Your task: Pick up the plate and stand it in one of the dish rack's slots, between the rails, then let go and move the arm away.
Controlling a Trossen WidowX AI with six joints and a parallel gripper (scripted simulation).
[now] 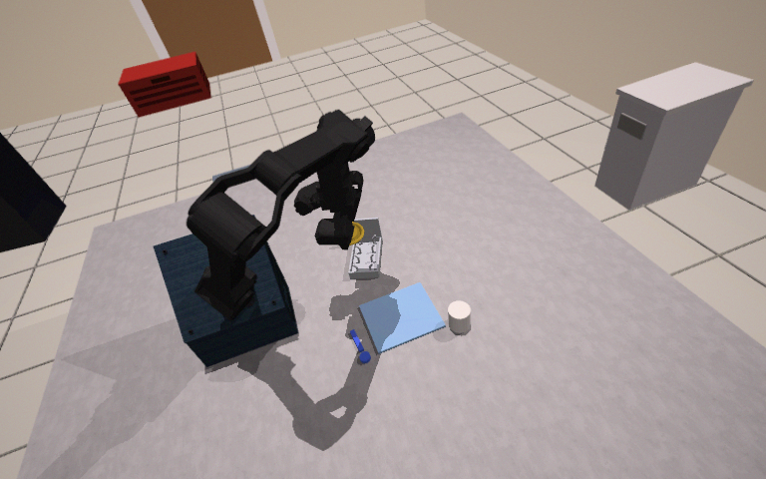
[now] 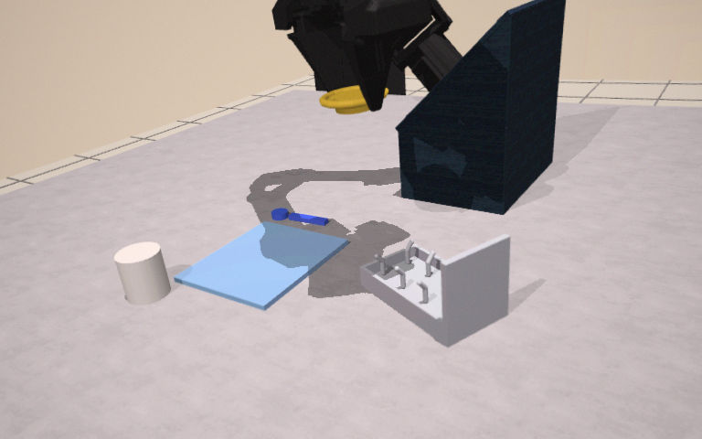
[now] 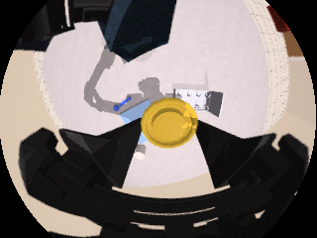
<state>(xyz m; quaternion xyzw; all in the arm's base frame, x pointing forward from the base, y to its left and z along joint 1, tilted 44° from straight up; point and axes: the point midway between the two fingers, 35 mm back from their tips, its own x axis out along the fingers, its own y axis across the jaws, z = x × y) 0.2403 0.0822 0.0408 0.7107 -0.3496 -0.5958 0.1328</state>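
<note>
The dish rack is 150 mm below my gripper tip, 100 mm to the left of it and 30 mm ahead of it. The rest, counted from my gripper tip: yellow plate: 10 mm above; then blue spoon: 170 mm below, 150 mm to the right, 40 mm behind; then light blue mat: 170 mm below, 100 mm to the right, 60 mm ahead.
</note>
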